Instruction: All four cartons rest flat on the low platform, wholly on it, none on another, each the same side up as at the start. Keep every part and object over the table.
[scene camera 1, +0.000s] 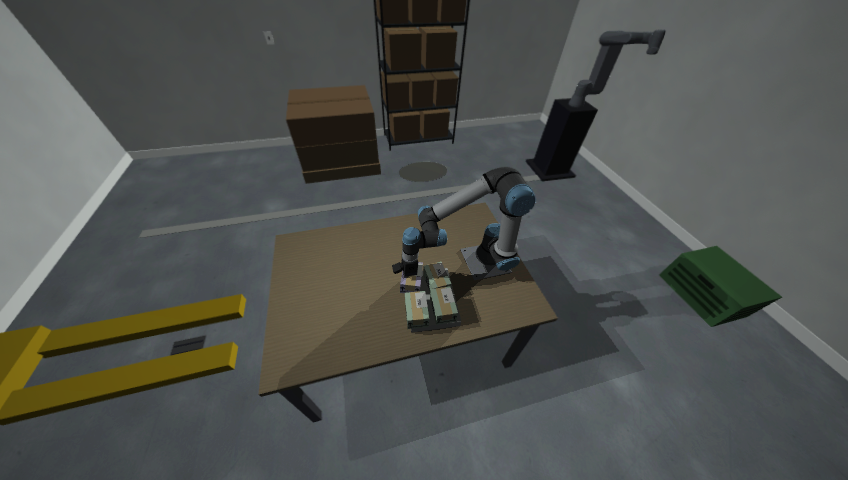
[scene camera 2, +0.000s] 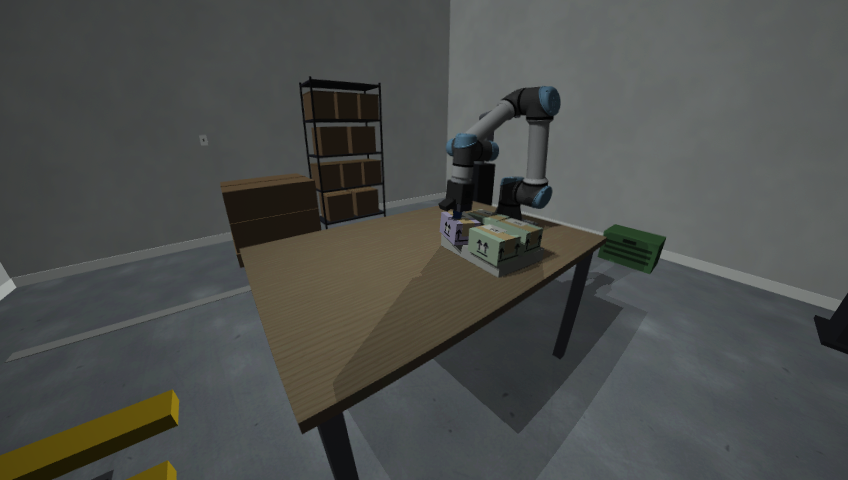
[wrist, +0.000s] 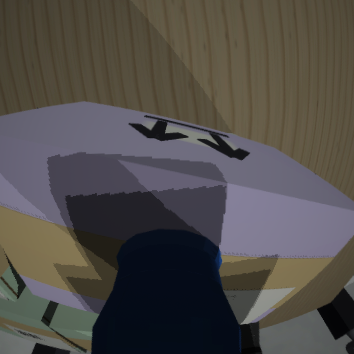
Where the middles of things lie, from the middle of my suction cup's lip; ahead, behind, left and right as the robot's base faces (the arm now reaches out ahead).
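There is the lilac carton (scene camera 2: 456, 231), and I see it 5 cm below my suction cup and 1 cm behind it.
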